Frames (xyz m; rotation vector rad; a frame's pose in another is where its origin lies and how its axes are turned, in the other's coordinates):
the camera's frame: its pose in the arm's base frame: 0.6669 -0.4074 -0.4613 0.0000 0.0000 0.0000
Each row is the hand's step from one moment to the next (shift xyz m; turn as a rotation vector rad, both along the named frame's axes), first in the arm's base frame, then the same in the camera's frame.
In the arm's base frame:
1: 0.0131 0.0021 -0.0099 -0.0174 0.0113 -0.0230
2: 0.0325 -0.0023 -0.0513 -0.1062 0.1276 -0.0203
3: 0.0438 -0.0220 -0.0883 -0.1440 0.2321 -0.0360
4: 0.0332 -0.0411 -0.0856 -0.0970 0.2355 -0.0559
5: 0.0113 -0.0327 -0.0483 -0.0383 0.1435 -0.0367
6: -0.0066 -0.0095 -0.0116 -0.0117 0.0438 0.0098
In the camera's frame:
1: 0.0131 0.0021 -0.0099 -0.0174 0.0113 -0.0230
2: 0.0325 -0.0023 -0.0513 -0.1062 0.1276 -0.0203
3: 0.0438 -0.0220 -0.0883 -0.1440 0.2321 -0.0360
4: 0.0332 -0.0411 -0.0856 -0.0970 0.2355 -0.0559
5: 0.0113 -0.0327 -0.0483 -0.0383 0.1435 -0.0367
6: -0.0066 -0.0095 -0.0116 -0.0117 0.0438 0.0098

